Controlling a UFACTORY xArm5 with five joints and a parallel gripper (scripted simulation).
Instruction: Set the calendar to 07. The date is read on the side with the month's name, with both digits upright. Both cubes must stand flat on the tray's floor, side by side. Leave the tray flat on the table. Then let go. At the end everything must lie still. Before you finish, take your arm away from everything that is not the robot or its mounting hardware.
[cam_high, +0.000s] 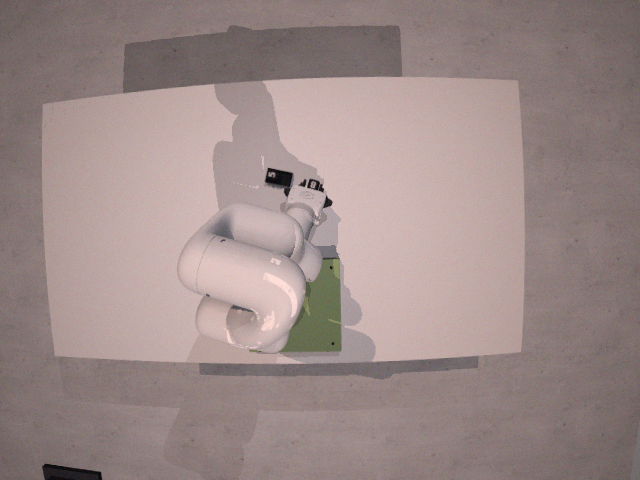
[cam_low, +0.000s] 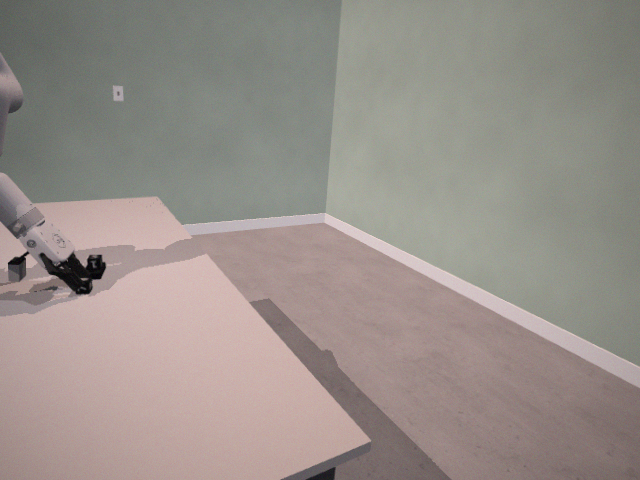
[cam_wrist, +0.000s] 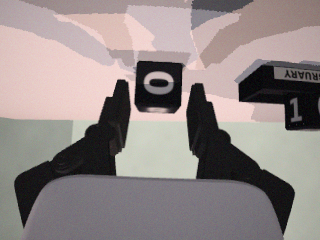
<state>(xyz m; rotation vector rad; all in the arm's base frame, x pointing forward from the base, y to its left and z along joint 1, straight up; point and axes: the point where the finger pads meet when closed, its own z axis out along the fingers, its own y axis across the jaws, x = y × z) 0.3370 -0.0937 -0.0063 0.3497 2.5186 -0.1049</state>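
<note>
The black cube lies 1 cm ahead of my hand and 2 cm below it. The rest, counted from my hand: black calendar tray 4 cm ahead, 10 cm to the left, 3 cm below.
</note>
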